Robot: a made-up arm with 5 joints. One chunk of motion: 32 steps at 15 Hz.
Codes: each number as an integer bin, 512 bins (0 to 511) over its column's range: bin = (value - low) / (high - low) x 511, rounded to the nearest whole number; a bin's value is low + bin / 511 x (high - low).
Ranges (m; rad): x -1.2..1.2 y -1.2..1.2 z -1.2..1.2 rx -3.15..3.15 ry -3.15..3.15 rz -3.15..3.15
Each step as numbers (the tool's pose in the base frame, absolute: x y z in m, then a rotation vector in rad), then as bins.
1 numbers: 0.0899 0.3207 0.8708 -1.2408 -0.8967 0.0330
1 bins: 275 324 441 155 183 258
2 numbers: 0.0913 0.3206 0.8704 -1.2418 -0.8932 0.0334
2 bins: 275 324 441 155 183 258
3 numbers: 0.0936 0.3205 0.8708 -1.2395 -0.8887 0.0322
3 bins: 275 324 441 155 183 258
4 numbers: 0.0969 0.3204 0.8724 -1.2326 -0.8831 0.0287
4 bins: 276 324 441 156 184 258
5 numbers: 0.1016 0.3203 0.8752 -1.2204 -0.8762 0.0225
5 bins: 277 324 442 157 184 257
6 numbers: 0.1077 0.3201 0.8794 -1.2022 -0.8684 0.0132
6 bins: 278 324 443 158 185 257
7 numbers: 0.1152 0.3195 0.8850 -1.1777 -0.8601 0.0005
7 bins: 280 324 444 160 186 256
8 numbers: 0.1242 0.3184 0.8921 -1.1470 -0.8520 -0.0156
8 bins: 282 323 445 162 186 254
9 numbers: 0.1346 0.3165 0.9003 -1.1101 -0.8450 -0.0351
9 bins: 284 323 447 165 187 253
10 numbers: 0.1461 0.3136 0.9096 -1.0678 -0.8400 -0.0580
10 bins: 287 322 449 169 187 251
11 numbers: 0.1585 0.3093 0.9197 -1.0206 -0.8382 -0.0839
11 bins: 289 321 451 173 188 249
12 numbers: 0.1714 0.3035 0.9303 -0.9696 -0.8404 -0.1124
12 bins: 292 320 454 177 187 246
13 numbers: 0.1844 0.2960 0.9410 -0.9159 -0.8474 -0.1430
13 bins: 295 319 456 181 187 244
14 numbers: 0.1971 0.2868 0.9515 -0.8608 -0.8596 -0.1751
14 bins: 297 317 458 186 186 241
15 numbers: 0.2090 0.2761 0.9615 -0.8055 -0.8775 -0.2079
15 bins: 300 314 460 190 184 239
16 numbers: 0.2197 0.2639 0.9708 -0.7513 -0.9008 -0.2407
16 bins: 302 312 462 195 182 236
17 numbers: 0.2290 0.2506 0.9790 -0.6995 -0.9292 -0.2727
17 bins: 304 309 464 199 180 233
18 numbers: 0.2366 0.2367 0.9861 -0.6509 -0.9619 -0.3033
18 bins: 306 306 465 203 177 231
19 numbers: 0.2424 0.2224 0.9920 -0.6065 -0.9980 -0.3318
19 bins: 307 303 467 206 175 229
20 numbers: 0.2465 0.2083 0.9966 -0.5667 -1.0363 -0.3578
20 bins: 308 300 468 210 171 226
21 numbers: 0.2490 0.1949 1.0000 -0.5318 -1.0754 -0.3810
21 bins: 309 297 468 212 168 225
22 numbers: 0.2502 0.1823 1.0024 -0.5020 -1.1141 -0.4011
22 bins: 309 294 469 215 165 223
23 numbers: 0.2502 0.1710 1.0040 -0.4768 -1.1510 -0.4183
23 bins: 309 292 469 217 162 222
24 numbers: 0.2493 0.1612 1.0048 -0.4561 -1.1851 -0.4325
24 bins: 309 290 469 219 159 220
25 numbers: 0.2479 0.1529 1.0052 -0.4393 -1.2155 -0.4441
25 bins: 308 288 470 220 157 219
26 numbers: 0.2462 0.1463 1.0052 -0.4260 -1.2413 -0.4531
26 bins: 308 287 470 221 155 219
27 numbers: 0.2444 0.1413 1.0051 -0.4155 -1.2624 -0.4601
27 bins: 308 286 470 222 153 218
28 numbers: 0.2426 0.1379 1.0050 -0.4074 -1.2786 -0.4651
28 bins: 307 285 469 222 152 218
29 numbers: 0.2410 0.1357 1.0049 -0.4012 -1.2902 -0.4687
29 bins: 307 284 469 223 151 217
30 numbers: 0.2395 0.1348 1.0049 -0.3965 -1.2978 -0.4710
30 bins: 306 284 469 223 150 217
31 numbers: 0.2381 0.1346 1.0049 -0.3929 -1.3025 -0.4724
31 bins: 306 284 469 224 150 217
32 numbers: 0.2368 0.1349 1.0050 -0.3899 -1.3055 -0.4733
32 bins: 306 284 469 224 150 217
